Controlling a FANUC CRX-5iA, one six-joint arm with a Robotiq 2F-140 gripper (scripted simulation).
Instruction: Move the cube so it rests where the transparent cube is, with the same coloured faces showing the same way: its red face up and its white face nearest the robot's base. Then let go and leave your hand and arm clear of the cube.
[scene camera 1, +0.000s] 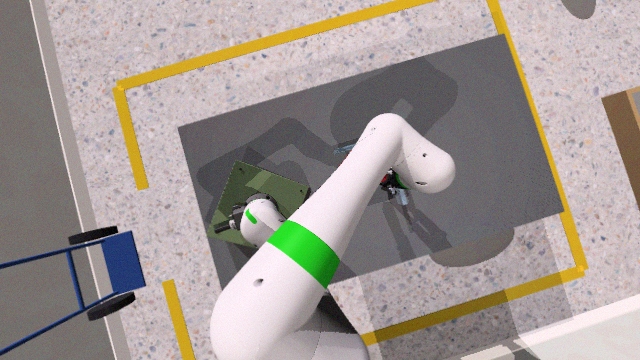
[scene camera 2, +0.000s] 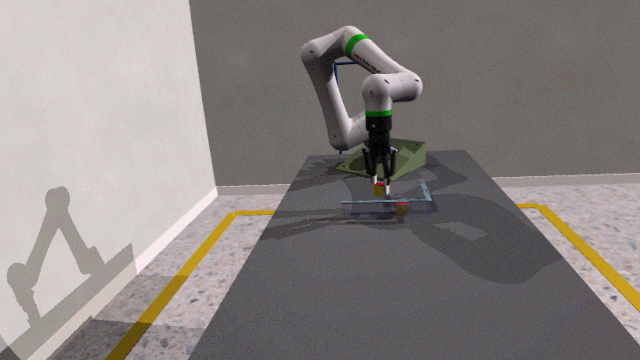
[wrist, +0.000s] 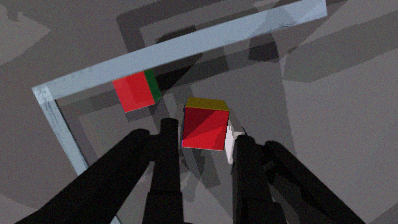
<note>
In view: my gripper (scene camera 2: 380, 193), a cube (wrist: 205, 124) and a transparent cube (wrist: 139, 90).
My gripper shows as well in the wrist view (wrist: 204, 117).
</note>
